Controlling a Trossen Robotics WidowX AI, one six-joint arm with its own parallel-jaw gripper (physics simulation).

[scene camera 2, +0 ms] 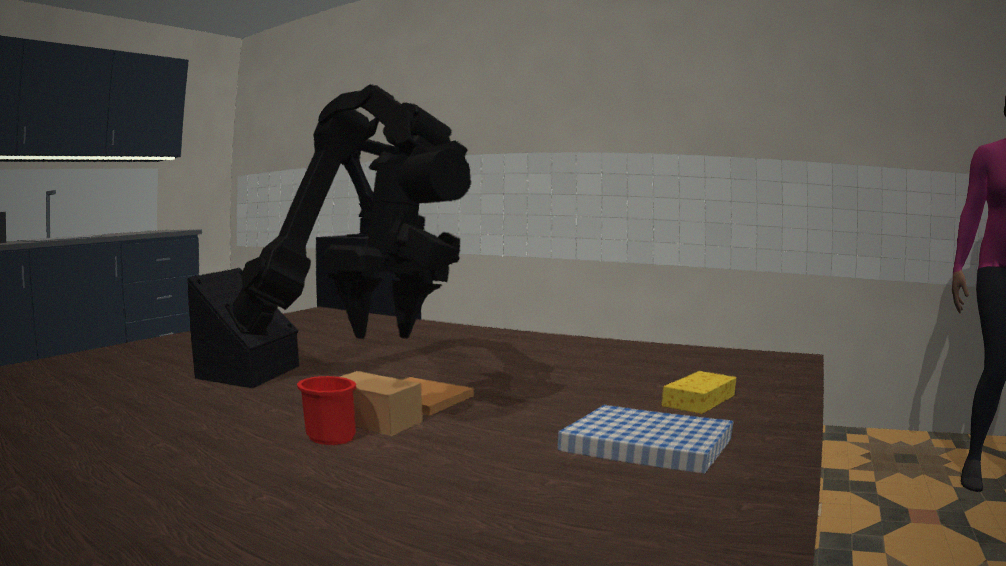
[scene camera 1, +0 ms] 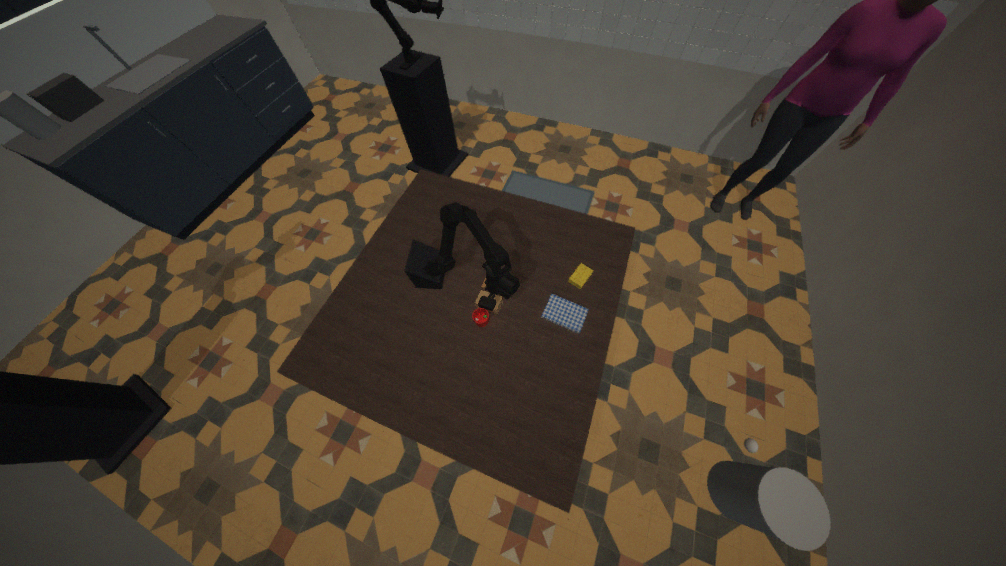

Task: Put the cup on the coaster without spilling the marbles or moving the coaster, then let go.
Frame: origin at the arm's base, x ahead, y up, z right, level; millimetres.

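Where they show: gripper, fingertip midpoint: point(scene camera 2: 382, 338) point(scene camera 1: 493, 299); arm's base, origin of the base link: point(scene camera 2: 245, 320) point(scene camera 1: 431, 270).
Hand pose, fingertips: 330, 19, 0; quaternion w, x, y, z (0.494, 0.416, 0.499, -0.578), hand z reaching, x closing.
Note:
Each offset is from my fingertips to the centre of the thing, as dx, dy, dz. Level surfaces: height alone.
The red cup @(-25, -82, +75) point(scene camera 1: 480, 316) point(scene camera 2: 329, 411) stands upright on the table, with small specks inside it in the scene camera 1 view that look like marbles. A light wooden block @(-36, -89, -11) point(scene camera 2: 390, 406) stands close beside it. A flat orange-brown wooden slab @(-63, -109, -129) point(scene camera 2: 450, 395), which looks like the coaster, lies just behind the block; in the scene camera 1 view the arm mostly covers it. My gripper point(scene camera 1: 492, 291) point(scene camera 2: 381, 332) is open and empty. It points down and hangs above the area of the block and slab, clear of the cup.
A blue-and-white checkered folded cloth @(+289, -103, -129) point(scene camera 1: 564, 313) point(scene camera 2: 643, 436) lies on the dark table @(dy -115) point(scene camera 1: 422, 366) point(scene camera 2: 492, 513), to the right of the block. A yellow sponge @(+281, -100, -338) point(scene camera 1: 581, 275) point(scene camera 2: 698, 391) lies behind the cloth. My arm's black base point(scene camera 1: 424, 266) point(scene camera 2: 242, 337) stands at the left.

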